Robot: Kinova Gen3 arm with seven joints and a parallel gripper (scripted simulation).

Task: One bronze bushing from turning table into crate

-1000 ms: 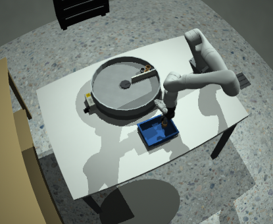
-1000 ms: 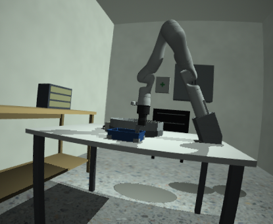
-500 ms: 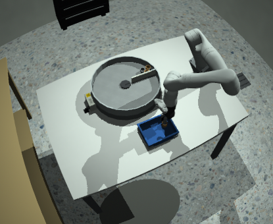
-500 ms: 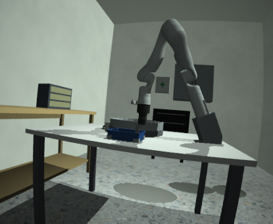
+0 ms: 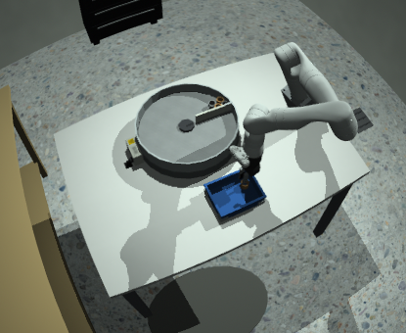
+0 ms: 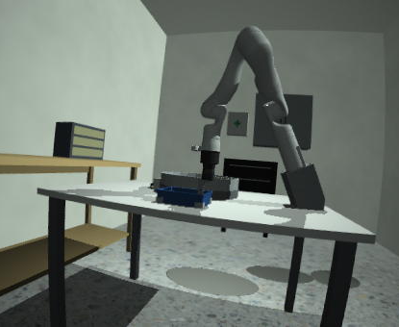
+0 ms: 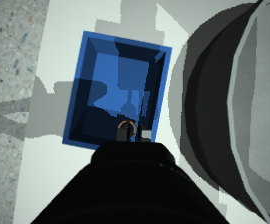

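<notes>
My hand is 5 cm short of the blue crate, 4 cm to the right of it and 3 cm above it. Round my hand: round grey turning table (13 cm ahead, 29 cm to the right).
</notes>
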